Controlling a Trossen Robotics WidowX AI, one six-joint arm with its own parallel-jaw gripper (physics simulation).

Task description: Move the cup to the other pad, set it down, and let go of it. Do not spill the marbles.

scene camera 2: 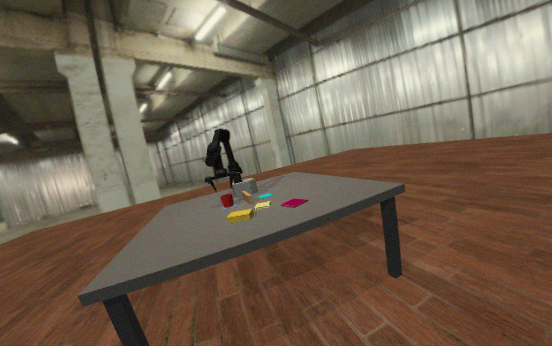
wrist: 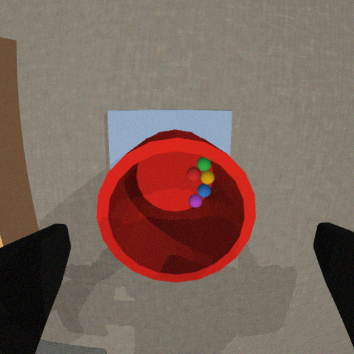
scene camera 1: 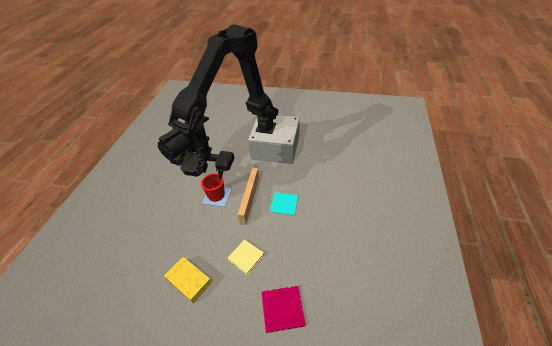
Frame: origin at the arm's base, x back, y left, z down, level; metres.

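Seen in the pictures: gripper, fingertip midpoint: (scene camera 2: 224,190) (wrist: 195,238) (scene camera 1: 207,176); arm's base, origin of the base link: (scene camera 2: 238,182) (scene camera 1: 265,127).
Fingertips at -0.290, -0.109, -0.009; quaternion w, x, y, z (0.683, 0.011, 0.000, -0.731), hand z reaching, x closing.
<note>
Offsets run from my fingertips to a thing's top centre, as dx, dy, dz. "*": to the spot under its first point.
The red cup @(+0.009, +0.005, +0.034) (scene camera 1: 214,189) (scene camera 2: 227,200) (wrist: 176,274) stands upright on the light blue pad @(+0.008, +0.009, +0.105) (scene camera 1: 223,200) (wrist: 169,122). Several marbles @(+0.016, -0.014, +0.088) (wrist: 204,190) lie inside it on the bottom, in the wrist view. The other pad, cyan @(+0.031, +0.244, +0.105) (scene camera 1: 284,203) (scene camera 2: 265,196), lies flat across the wooden bar from the cup. My gripper (wrist: 195,238) is open and empty, just above the cup; in the wrist view its fingers stand apart on the left and right of the rim. In scene camera 1 one fingertip shows by the rim, and the other is hidden.
A wooden bar @(* -0.007, +0.136, +0.054) (scene camera 1: 248,196) (scene camera 2: 247,197) (wrist: 11,145) stands between the two pads. The grey base box (scene camera 1: 272,151) is behind. A pale yellow square @(* -0.188, +0.183, +0.098) (scene camera 1: 245,256), a yellow sponge @(-0.293, +0.053, +0.078) (scene camera 1: 187,279) (scene camera 2: 240,216) and a magenta square @(* -0.302, +0.326, +0.100) (scene camera 1: 283,309) (scene camera 2: 294,203) lie farther from the base.
</note>
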